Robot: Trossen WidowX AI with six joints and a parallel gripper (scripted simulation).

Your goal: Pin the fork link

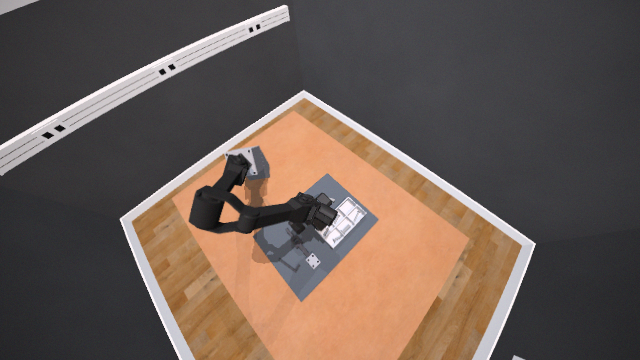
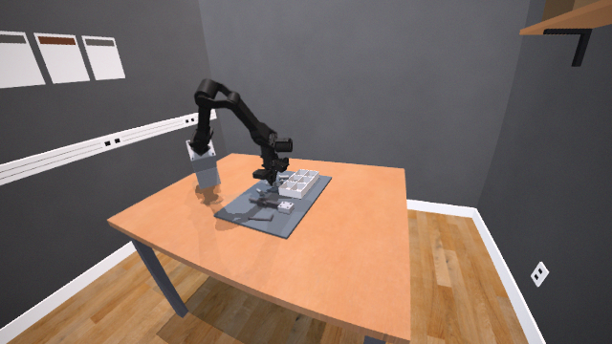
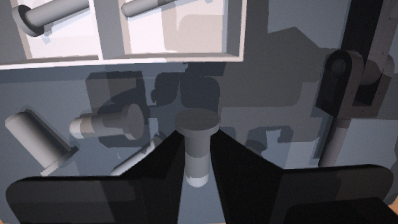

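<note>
My gripper is now 4 cm short of the grey mat, 2 cm to the left of it and 7 cm above it. Round my hand: dark fork link 12 cm to the right, 5 cm below; then thick headed pin 1 cm behind, 3 cm below; then dark flat bar 4 cm ahead, 12 cm to the right, 5 cm below.
</note>
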